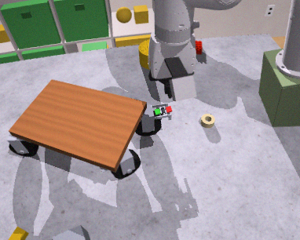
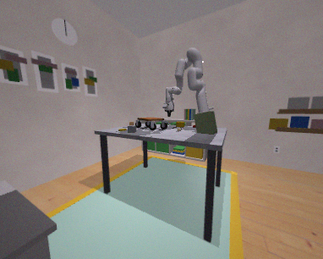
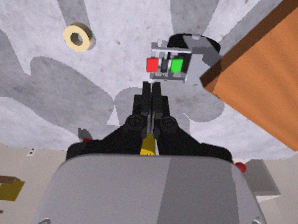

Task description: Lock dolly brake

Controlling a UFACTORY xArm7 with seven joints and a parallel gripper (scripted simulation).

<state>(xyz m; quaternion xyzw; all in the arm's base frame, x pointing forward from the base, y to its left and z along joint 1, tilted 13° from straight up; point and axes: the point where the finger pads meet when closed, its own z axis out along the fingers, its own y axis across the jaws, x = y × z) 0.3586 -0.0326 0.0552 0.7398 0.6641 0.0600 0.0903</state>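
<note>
Right now the brake pedal is 8 cm below my hand and 2 cm ahead of it. Round my hand: yellow cylinder (33 cm to the right, 13 cm below, 6 cm behind); then cream ring (16 cm below, 12 cm behind, 2 cm to the left); then red block (34 cm to the right, 25 cm behind, 15 cm below).
</note>
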